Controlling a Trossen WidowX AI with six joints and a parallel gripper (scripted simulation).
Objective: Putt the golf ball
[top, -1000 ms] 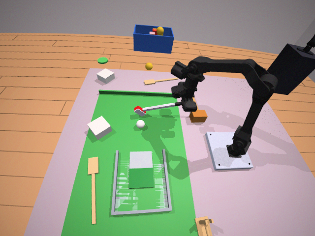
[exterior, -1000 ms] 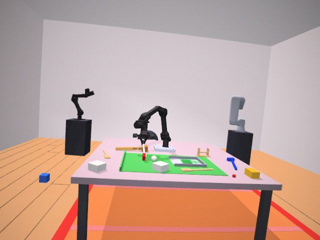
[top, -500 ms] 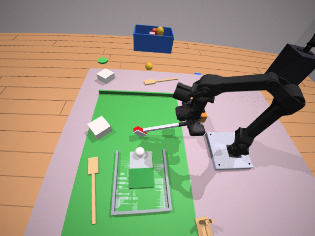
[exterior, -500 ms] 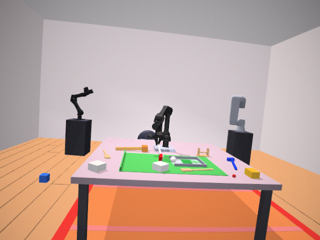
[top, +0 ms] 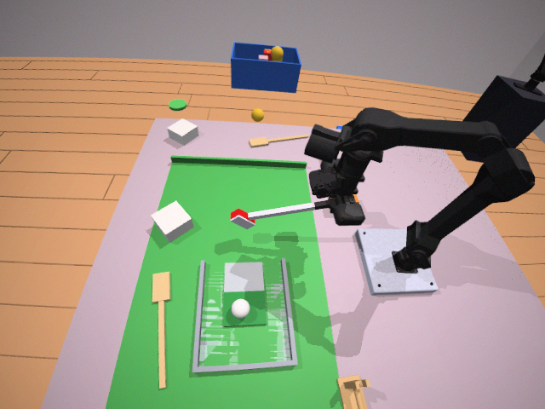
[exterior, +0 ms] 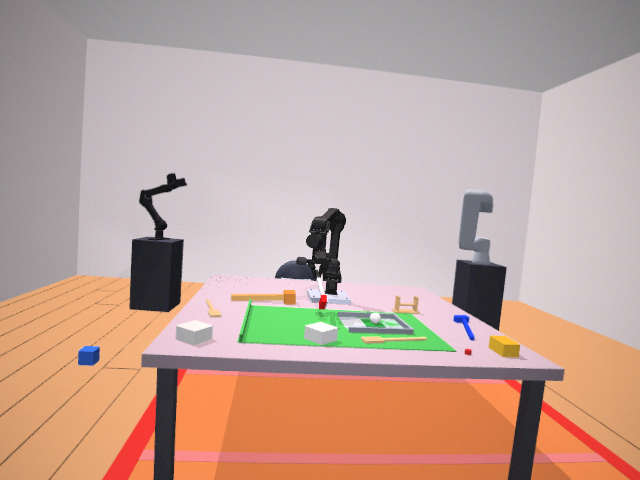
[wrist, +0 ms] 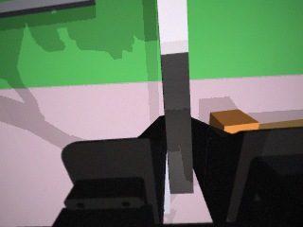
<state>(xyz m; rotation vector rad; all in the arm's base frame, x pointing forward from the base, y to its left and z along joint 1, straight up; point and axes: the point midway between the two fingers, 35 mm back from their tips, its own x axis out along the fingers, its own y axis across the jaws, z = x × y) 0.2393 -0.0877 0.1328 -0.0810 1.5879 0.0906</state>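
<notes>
Now: gripper tip 12 cm short of the red putter and 2 cm to the right of it. Round my gripper tip: white golf ball: 24 cm to the left, 21 cm ahead, 9 cm below; dark green wall: 27 cm ahead, 26 cm to the right, 11 cm below.
</notes>
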